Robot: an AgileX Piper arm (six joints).
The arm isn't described. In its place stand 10 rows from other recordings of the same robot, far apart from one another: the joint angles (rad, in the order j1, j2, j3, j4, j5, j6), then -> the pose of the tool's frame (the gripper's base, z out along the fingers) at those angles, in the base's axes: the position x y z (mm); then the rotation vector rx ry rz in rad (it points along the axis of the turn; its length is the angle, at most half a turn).
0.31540 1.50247 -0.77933 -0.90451 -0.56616 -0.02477 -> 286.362, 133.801, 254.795, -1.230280, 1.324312, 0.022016
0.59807 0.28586 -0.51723 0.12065 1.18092 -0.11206 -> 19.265, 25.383, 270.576, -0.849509, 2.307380, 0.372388
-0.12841 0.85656 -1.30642 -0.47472 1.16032 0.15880 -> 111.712, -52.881, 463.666, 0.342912, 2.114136, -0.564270
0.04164 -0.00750 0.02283 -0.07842 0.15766 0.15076 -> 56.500, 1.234, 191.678, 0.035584, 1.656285, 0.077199
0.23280 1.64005 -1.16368 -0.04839 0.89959 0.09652 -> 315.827, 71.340, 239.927, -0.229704, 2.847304, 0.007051
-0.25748 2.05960 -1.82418 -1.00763 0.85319 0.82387 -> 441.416, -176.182, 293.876, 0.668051, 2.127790, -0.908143
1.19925 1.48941 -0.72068 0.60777 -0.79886 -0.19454 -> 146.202, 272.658, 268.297, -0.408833, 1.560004, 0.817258
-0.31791 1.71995 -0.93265 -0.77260 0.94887 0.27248 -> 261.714, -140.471, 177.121, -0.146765, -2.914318, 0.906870
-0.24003 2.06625 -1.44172 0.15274 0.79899 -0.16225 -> 406.854, -89.362, 155.769, 0.247233, 2.875660, 0.104829
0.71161 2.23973 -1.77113 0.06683 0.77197 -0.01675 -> 363.230, 318.822, 164.608, -0.932339, 2.592977, 0.272216
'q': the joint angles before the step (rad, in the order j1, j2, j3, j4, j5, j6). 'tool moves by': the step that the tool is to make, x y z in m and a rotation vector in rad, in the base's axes. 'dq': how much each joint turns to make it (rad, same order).
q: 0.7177 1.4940 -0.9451 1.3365 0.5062 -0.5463
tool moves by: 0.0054 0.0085 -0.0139 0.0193 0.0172 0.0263
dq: -0.0001 0.0586 0.0000 0.1218 0.0249 -0.1282
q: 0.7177 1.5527 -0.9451 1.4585 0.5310 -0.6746
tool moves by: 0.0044 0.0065 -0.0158 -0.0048 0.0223 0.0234
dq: 0.0000 0.0563 0.0001 0.0609 0.0227 -0.0743
